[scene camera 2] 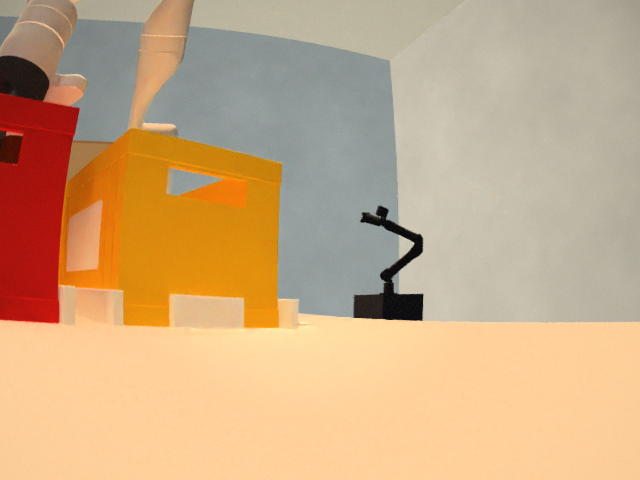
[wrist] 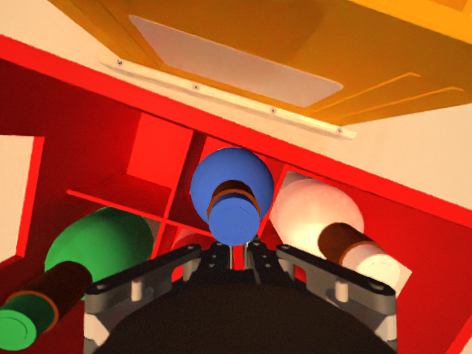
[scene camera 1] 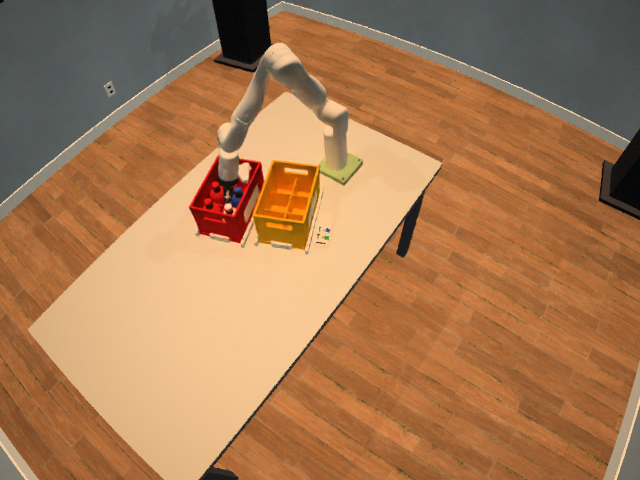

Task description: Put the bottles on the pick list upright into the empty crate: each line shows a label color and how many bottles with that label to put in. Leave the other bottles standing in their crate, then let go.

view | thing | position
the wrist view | gripper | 237, 238
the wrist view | green bottle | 110, 240
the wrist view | red bottle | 186, 237
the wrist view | white bottle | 311, 215
